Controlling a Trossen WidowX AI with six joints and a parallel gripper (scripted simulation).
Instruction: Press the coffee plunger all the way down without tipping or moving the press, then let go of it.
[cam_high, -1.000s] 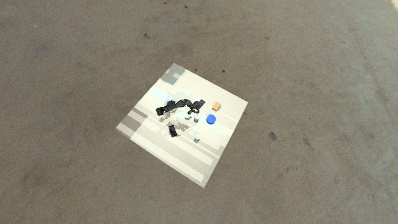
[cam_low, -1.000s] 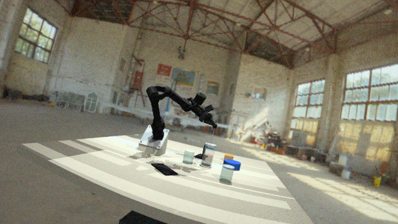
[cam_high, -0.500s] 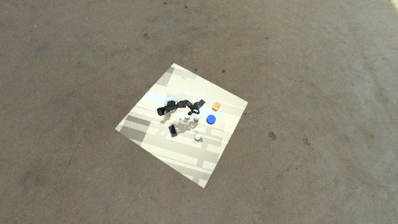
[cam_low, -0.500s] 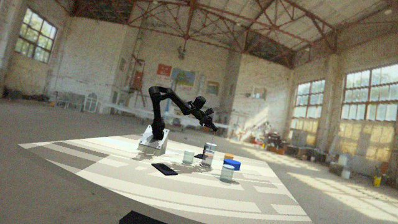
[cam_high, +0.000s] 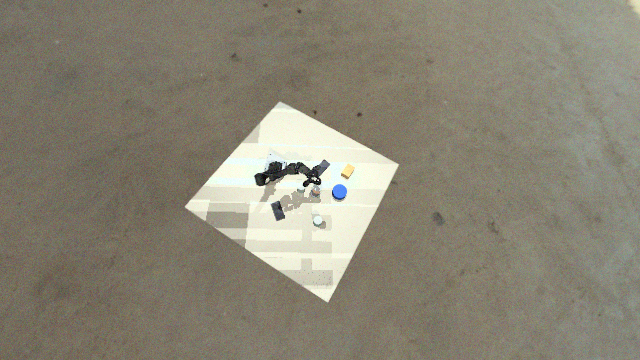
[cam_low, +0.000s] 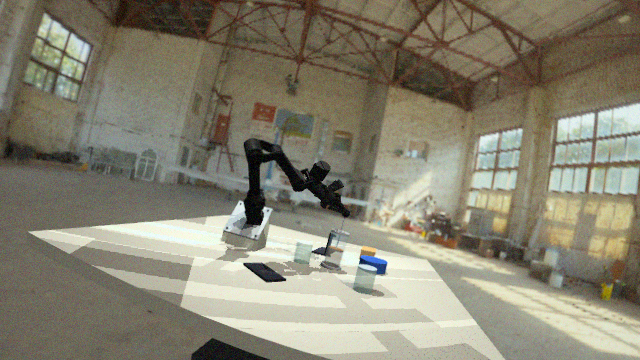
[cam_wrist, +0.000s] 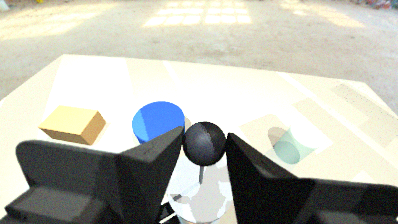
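The coffee press is 2 cm behind my gripper tip, 1 cm to the left of it and 11 cm below it. Also, from my gripper tip: orange block (15 cm ahead, 29 cm to the left, 20 cm below).
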